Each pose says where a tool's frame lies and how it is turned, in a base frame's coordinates. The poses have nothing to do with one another.
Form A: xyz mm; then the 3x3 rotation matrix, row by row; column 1 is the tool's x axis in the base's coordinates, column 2 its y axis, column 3 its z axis. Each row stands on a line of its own.
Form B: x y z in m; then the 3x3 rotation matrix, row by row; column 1 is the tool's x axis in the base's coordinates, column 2 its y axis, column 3 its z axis. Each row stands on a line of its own. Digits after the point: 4 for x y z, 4 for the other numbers.
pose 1, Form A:
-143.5, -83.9, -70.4
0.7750, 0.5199, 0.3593
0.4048, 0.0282, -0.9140
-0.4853, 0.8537, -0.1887
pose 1, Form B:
-0.1435, -0.0839, -0.0704
0.7750, 0.5199, 0.3593
0.4048, 0.0282, -0.9140
-0.4853, 0.8537, -0.1887

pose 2, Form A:
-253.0, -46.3, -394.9
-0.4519, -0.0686, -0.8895
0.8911, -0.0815, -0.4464
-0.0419, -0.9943, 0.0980
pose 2, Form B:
-0.2530, -0.0463, -0.3949
-0.4519, -0.0686, -0.8895
0.8911, -0.0815, -0.4464
-0.0419, -0.9943, 0.0980

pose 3, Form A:
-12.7, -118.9, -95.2
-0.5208, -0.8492, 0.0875
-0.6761, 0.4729, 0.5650
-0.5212, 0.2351, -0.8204
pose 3, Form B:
-0.0127, -0.1189, -0.0952
-0.5208, -0.8492, 0.0875
-0.6761, 0.4729, 0.5650
-0.5212, 0.2351, -0.8204

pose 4, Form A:
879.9, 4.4, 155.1
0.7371, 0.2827, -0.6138
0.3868, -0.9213, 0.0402
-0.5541, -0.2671, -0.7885
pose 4, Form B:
0.8799, 0.0044, 0.1551
0.7371, 0.2827, -0.6138
0.3868, -0.9213, 0.0402
-0.5541, -0.2671, -0.7885

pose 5, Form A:
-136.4, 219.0, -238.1
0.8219, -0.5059, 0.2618
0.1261, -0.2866, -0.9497
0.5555, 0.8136, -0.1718
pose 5, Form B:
-0.1364, 0.2190, -0.2381
0.8219, -0.5059, 0.2618
0.1261, -0.2866, -0.9497
0.5555, 0.8136, -0.1718

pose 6, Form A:
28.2, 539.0, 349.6
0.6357, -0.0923, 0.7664
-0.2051, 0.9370, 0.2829
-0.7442, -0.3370, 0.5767
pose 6, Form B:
0.0282, 0.5390, 0.3496
0.6357, -0.0923, 0.7664
-0.2051, 0.9370, 0.2829
-0.7442, -0.3370, 0.5767

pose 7, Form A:
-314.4, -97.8, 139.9
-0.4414, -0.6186, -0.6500
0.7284, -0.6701, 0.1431
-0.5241, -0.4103, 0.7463
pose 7, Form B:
-0.3144, -0.0978, 0.1399
-0.4414, -0.6186, -0.6500
0.7284, -0.6701, 0.1431
-0.5241, -0.4103, 0.7463

